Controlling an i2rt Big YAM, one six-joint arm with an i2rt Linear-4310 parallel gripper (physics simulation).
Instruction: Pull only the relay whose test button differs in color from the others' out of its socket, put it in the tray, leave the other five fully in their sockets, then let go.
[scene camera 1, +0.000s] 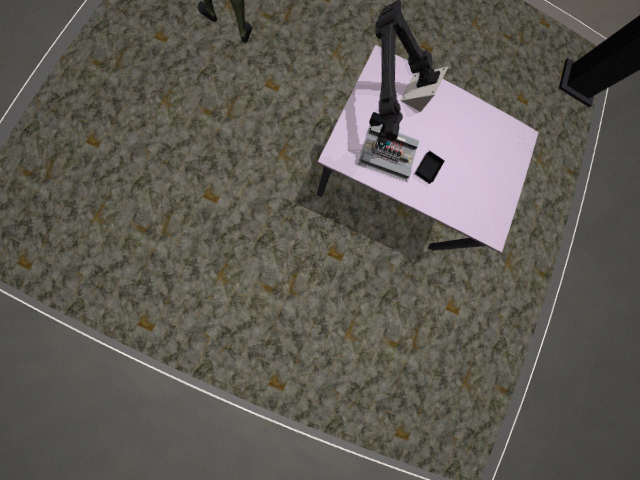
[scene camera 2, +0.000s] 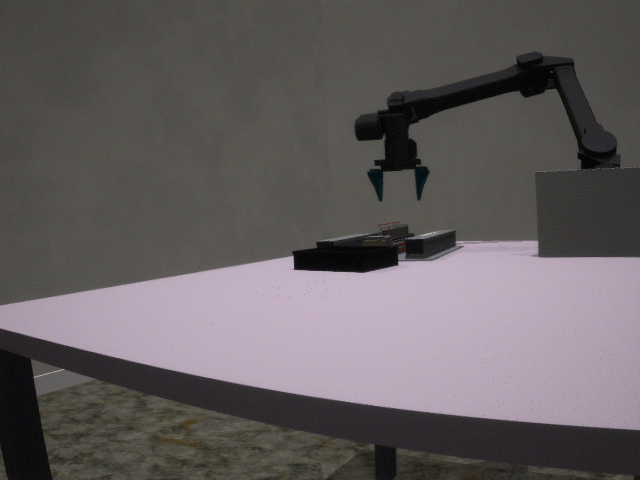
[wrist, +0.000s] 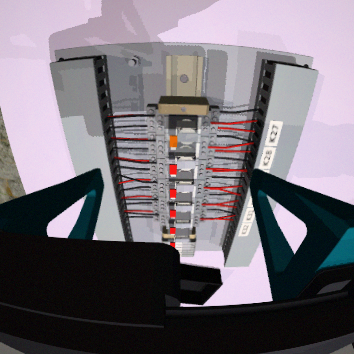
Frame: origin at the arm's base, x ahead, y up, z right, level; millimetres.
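Seen in the pictures: gripper, between the fingertips: (scene camera 1: 381, 138) (scene camera 2: 399, 200) (wrist: 176, 176); arm's base, origin of its link: (scene camera 1: 428, 80) (scene camera 2: 605, 202).
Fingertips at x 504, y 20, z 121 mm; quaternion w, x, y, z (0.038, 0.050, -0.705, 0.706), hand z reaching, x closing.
Note:
Pixels of each thing's top centre, then the offset from my fingertips to it. Level surfaces: height alone.
- relay with the orange test button, centre of its top: (wrist: 182, 141) (scene camera 2: 402, 221) dx -4, dy -51, dz +0 mm
- tan end stop, centre of its top: (wrist: 183, 108) dx -2, dy -80, dz +18 mm
- red button, centre of its top: (wrist: 172, 169) dx +0, dy -51, dz -29 mm
- black tray, centre of its top: (scene camera 2: 345, 248) (wrist: 174, 291) (scene camera 1: 431, 166) dx -40, dy -85, dz -346 mm
- pink table, height of its surface: dy -120 mm
The relay with the orange test button (wrist: 173, 142) sits at the far end of the relay row in the wrist view, next to the tan end stop (wrist: 183, 106). The other relays, one of them with a red button (wrist: 173, 170), stand in line toward the near end, in grey sockets. The nearest ones are small and partly hard to make out. My gripper (scene camera 2: 399, 199) (wrist: 176, 176) is open and empty. It hangs above the relay row, clear of it, with its fingers on either side in the wrist view. The black tray (scene camera 1: 430, 166) (scene camera 2: 330, 260) stands beside the panel and looks empty.
Grey wiring ducts (wrist: 80, 115) (wrist: 287, 120) run along both sides of the row, with red and black wires between. Labels such as K27 (wrist: 274, 134) are on the right duct. A grey slanted block (scene camera 1: 422, 93) (scene camera 2: 589, 214) stands at the arm's base on the pink table (scene camera 1: 475, 170).

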